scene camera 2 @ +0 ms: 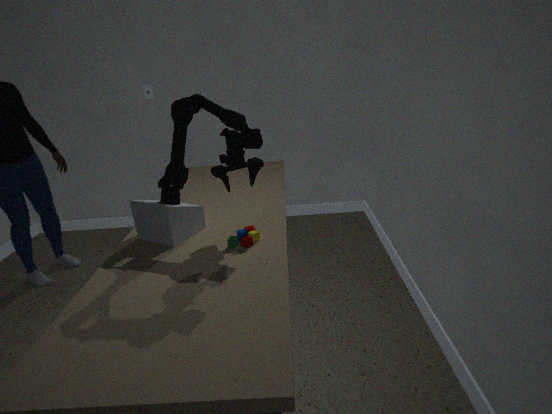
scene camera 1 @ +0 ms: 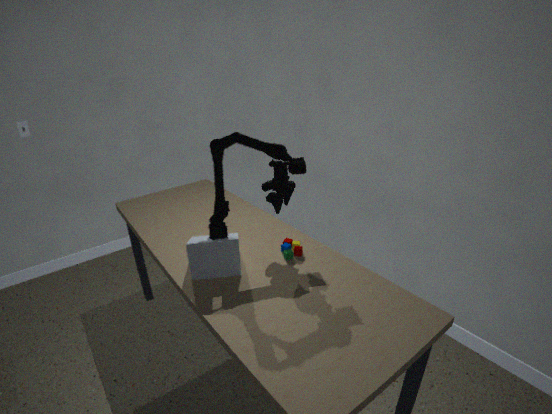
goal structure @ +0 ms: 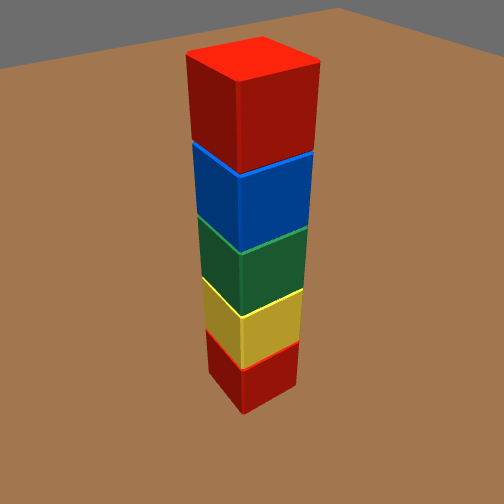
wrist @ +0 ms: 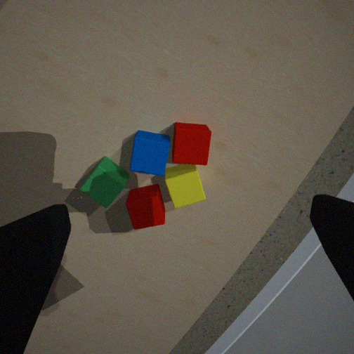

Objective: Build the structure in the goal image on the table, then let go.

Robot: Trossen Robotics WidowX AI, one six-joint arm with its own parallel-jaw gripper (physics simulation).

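In the wrist view, a blue cube is beside a red cube, with a narrow gap. A yellow cube is below them there, close to both. A second red cube is at its lower left. A green cube is turned at an angle, left of the blue and second red cubes. My gripper is open and empty, high above the group. Exact contacts between cubes are unclear.
The cubes are on the wooden table, near its long edge by the wall. The arm stands on a white block. A person stands beyond the table's other long side. The arm's shadows fall across the tabletop.
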